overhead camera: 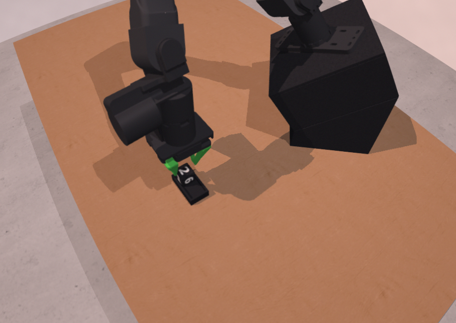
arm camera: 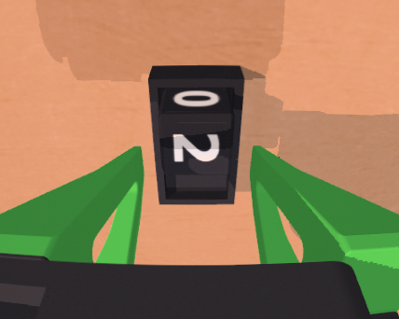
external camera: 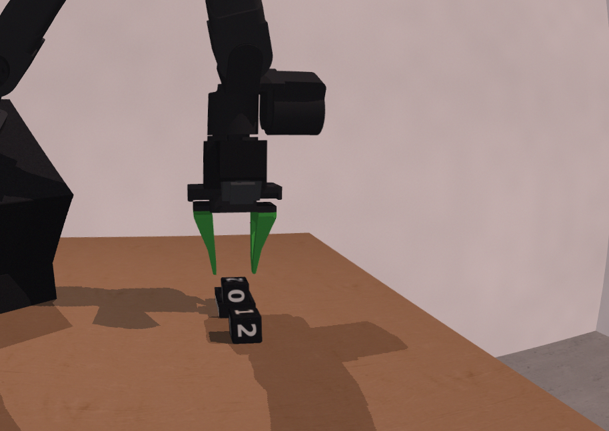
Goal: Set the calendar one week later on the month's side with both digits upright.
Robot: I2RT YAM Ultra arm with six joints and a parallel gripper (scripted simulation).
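The black tray is 2 cm to the left of my hand and 5 cm below it.
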